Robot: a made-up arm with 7 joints.
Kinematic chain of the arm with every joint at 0, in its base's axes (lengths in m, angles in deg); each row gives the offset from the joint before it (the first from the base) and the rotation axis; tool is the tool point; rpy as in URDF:
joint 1: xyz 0 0 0.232 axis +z
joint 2: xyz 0 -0.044 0.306 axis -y
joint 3: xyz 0 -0.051 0.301 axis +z
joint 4: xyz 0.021 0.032 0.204 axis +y
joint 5: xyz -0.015 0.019 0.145 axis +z
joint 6: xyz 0 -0.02 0.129 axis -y
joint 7: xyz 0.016 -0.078 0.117 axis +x
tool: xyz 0 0 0 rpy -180 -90 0
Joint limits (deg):
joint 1: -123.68..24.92
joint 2: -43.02..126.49
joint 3: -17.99..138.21
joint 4: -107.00..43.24
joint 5: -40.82..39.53
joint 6: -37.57..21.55
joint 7: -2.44..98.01
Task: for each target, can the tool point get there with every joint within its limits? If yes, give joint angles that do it. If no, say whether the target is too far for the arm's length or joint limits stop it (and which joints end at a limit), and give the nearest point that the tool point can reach.
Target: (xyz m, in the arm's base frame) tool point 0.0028 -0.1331 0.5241
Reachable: no: joint limits stop it (at a limit: joint 2, joint 3, joint 4, joint 5, joint 6) | nearest point 0.0102 -0.4868 0.5883 | short by 0.360 m
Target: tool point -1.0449 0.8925 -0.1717
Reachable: no: too far | nearest point -0.6181 0.5280 0.1182 | short by 0.632 m
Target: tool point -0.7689 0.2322 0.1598
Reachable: yes | joints -30.00 110.85 18.24 -15.85 -29.43 -18.89 63.55
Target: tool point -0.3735 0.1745 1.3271
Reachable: yes | joints -41.19 28.18 63.72 -15.12 12.86 -26.28 75.29
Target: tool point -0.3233 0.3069 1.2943
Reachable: yes | joints -68.37 17.44 20.20 -36.43 29.06 4.91 80.33
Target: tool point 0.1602 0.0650 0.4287
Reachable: no: joint limits stop it (at a limit: joint 1, joint 3, joint 4, joint 5, joint 6) | nearest point 0.1875 0.2819 0.2791 | short by 0.265 m
